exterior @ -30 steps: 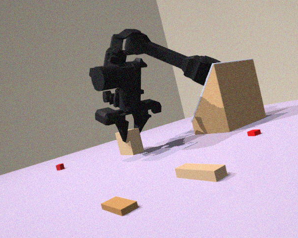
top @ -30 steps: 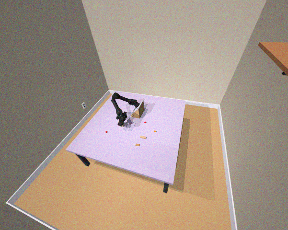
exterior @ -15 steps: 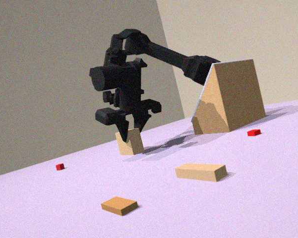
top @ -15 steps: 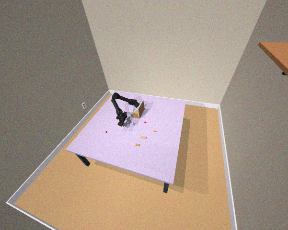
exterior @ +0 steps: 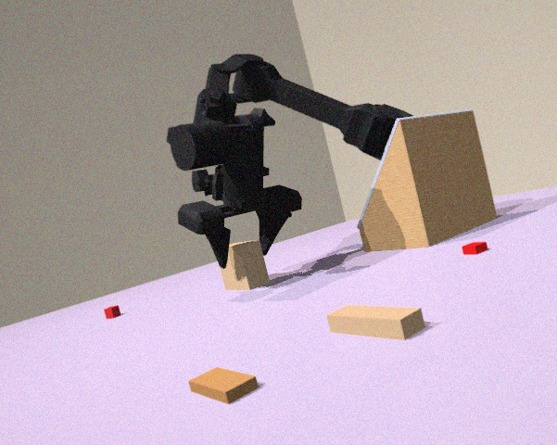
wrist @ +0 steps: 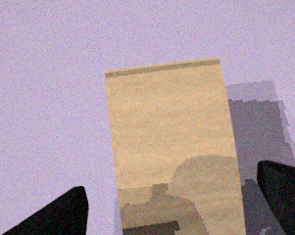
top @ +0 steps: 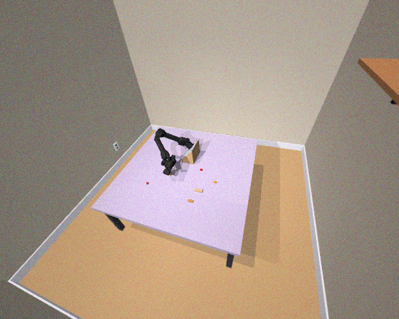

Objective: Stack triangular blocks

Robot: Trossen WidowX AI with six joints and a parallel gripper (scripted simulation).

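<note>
Now: gripper tip 1 cm to the right of the triangular wooden block and 1 cm below it. The rest, counted from my gripper tip: flat tan block: 8 cm ahead, 36 cm to the left, 3 cm below; dark flat tile: 21 cm ahead, 34 cm to the left, 4 cm below; orange cube: 6 cm behind, 47 cm to the left, 4 cm below.
</note>
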